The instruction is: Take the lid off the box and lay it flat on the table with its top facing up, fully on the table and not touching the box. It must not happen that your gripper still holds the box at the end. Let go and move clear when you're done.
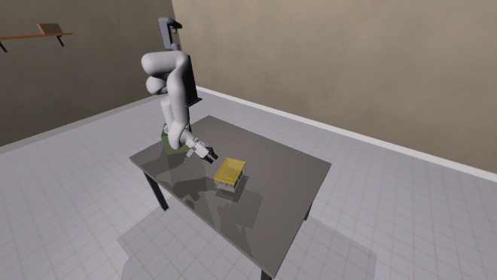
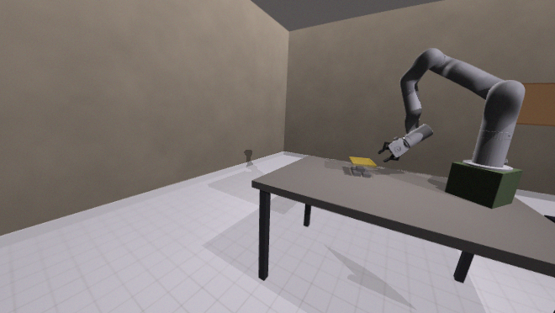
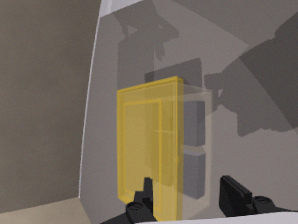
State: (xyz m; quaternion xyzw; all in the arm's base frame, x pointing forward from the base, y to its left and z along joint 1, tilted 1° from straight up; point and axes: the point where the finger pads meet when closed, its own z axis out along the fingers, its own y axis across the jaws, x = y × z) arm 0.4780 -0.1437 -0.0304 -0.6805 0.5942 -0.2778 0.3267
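My gripper is now 130 mm short of the yellow lid, 50 mm above it and 10 mm to the right of it. From my hand the other things lie so: grey box (130 mm ahead, 100 mm below, 10 mm to the left).
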